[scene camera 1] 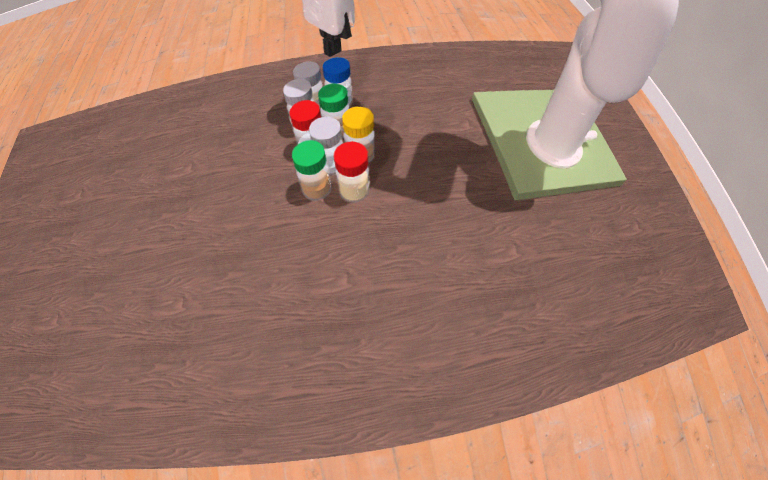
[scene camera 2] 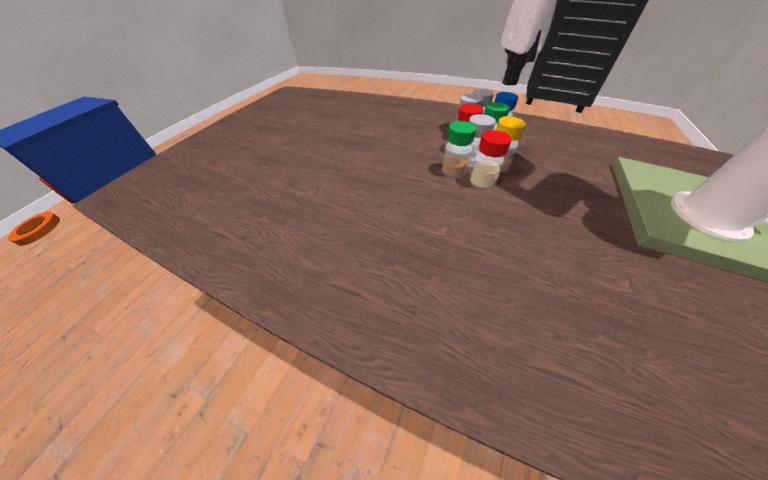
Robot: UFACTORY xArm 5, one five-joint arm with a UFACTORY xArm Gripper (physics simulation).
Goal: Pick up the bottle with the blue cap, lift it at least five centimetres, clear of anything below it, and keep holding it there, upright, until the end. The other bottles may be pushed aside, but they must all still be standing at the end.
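Pixels of known places: gripper, fingertip midpoint: point(scene camera 1: 332, 52) point(scene camera 2: 509, 84); arm's base, link origin: point(scene camera 1: 554, 144) point(scene camera 2: 707, 216).
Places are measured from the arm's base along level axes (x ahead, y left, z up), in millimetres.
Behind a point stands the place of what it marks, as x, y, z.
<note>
The bottle with the blue cap point(scene camera 1: 336, 70) @(396, -234, 80) point(scene camera 2: 505, 101) @(397, -224, 74) stands upright at the back right of the group of bottles, behind a green-capped bottle point(scene camera 1: 333, 97) @(419, -156, 80) point(scene camera 2: 496, 112) @(420, -143, 76) and beside a grey-capped bottle point(scene camera 1: 306, 73) @(455, -246, 79) point(scene camera 2: 482, 96) @(454, -232, 78). Its lower part is partly hidden in scene camera 1 and mostly hidden in scene camera 2. My gripper point(scene camera 1: 332, 52) @(395, -266, 101) point(scene camera 2: 510, 82) @(395, -266, 101) is shut and empty. Its fingertips show above and apart from the blue cap.
Other bottles stand close in front: yellow-capped point(scene camera 1: 358, 122) @(391, -79, 80) point(scene camera 2: 511, 129) @(391, -65, 75), red-capped point(scene camera 1: 351, 159) @(422, -4, 80) point(scene camera 2: 495, 144) @(423, 12, 78) and green-capped point(scene camera 1: 309, 157) @(486, -29, 80) point(scene camera 2: 461, 133) @(487, -13, 78) among them. The arm's base stands on a green board point(scene camera 1: 498, 130) @(107, -61, 0) point(scene camera 2: 634, 209) @(131, 10, -9) at the right. A black ribbed panel point(scene camera 2: 589, 50) hangs right of the gripper in scene camera 2.
</note>
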